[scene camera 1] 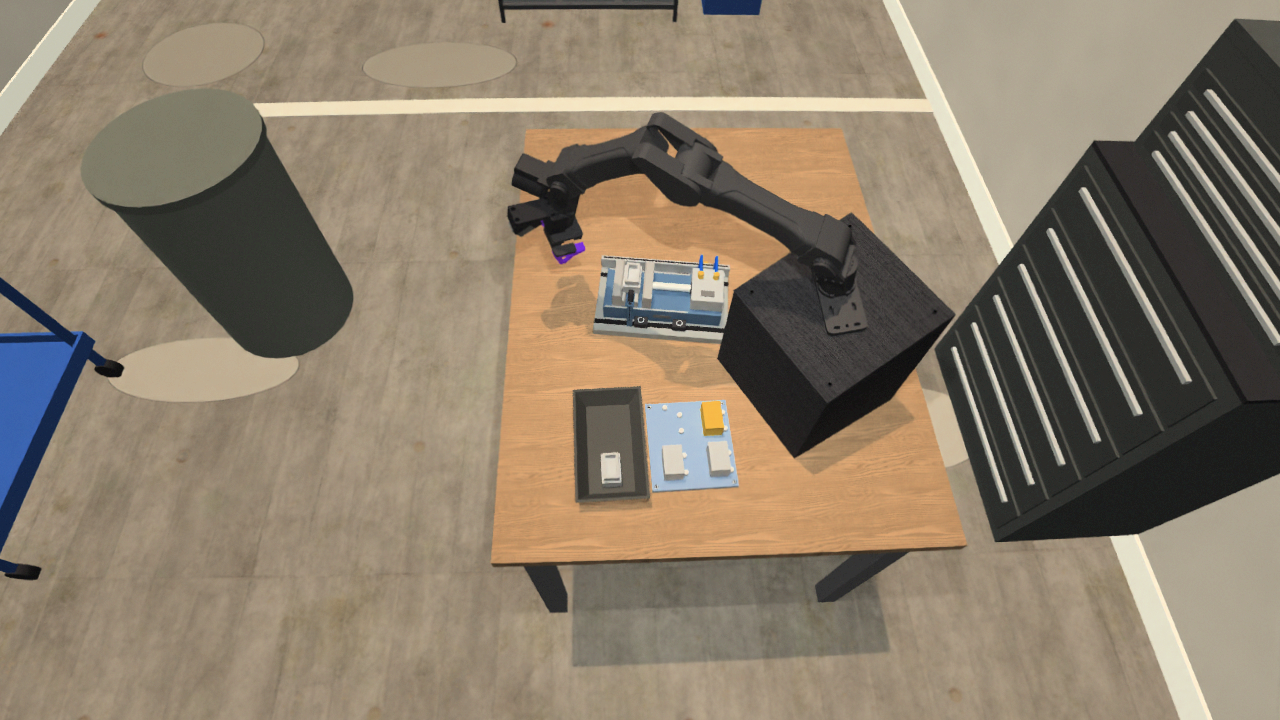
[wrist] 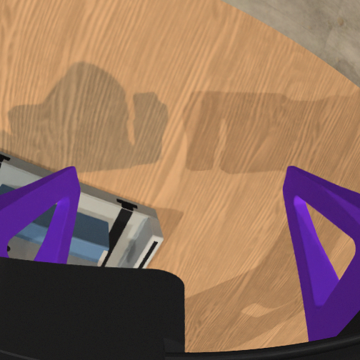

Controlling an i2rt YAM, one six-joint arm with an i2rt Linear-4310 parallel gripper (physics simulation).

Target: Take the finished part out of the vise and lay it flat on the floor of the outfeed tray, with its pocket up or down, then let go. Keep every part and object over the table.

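Frame: origin at the arm's base, x right, y back, z down, level; centimetres.
Seen in the pictures: gripper, fingertip midpoint: (scene camera 1: 554, 244); arm's base, origin of the base link: (scene camera 1: 835, 284).
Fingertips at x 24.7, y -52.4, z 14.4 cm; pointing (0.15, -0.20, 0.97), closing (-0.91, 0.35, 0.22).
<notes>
Offsets run from my fingertips to a thing's top centre. "*": to the spot under its first point.
The finished part {dx -6.2, dy +16.7, dz +2.8 cm} (scene camera 1: 631, 273), light grey with its pocket facing up, sits between the jaws at the left end of the blue and grey vise {dx -7.1, dy +23.7, dz +4.4 cm} (scene camera 1: 671, 302) (wrist: 95, 235). The part does not show in the wrist view. The dark outfeed tray {* dx -42.9, dy +4.2, dz +11.2 cm} (scene camera 1: 580, 447) stands nearer the front of the table. My gripper (scene camera 1: 570, 253) (wrist: 180, 177) is open and empty, with purple fingers wide apart. It hangs above the table's left side, to the left of and behind the vise. In the wrist view one end of the vise shows partly behind the left finger.
A light grey part {dx -47.6, dy +10.0, dz +9.6 cm} (scene camera 1: 610, 469) lies in the front of the tray. Right beside the tray, a light blue board {* dx -50.9, dy +27.0, dz +13.5 cm} (scene camera 1: 698, 483) holds two grey blocks {dx -46.9, dy +22.2, dz +9.9 cm} (scene camera 1: 673, 461) {dx -46.7, dy +31.3, dz +9.9 cm} (scene camera 1: 718, 458) and an orange block {dx -37.8, dy +31.1, dz +9.9 cm} (scene camera 1: 711, 418). The black arm pedestal (scene camera 1: 836, 349) stands right of the vise.
</notes>
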